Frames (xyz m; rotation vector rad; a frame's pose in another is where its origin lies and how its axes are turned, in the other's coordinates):
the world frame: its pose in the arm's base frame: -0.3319 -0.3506 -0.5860 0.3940 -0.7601 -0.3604
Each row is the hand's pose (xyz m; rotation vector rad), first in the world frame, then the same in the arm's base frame.
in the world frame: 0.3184 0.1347 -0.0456 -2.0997 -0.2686 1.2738
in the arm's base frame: -0.0623 -0.3674 -0.3655 -2.0641 -0.4013 0.1562
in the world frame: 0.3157 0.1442 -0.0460 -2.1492 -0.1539 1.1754
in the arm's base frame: -0.0622 -0.3578 -0.3629 -2.0395 -0.2851 0.0749
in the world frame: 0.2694 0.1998 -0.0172 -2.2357 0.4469 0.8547
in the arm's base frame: -0.1045 -0.2949 -0.3452 -1.8486 0.2656 -0.1133
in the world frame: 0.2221 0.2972 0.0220 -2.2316 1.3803 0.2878
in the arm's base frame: -0.1478 -0.1974 -0.3018 -1.4849 1.1308 -0.3566
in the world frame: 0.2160 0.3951 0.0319 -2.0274 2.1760 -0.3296
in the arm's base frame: -0.1422 -0.1119 -0.2531 -1.0513 1.8844 -0.5486
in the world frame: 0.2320 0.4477 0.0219 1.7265 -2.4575 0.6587
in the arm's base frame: -0.1153 -0.0713 -0.2257 -0.7597 2.2589 -0.6258
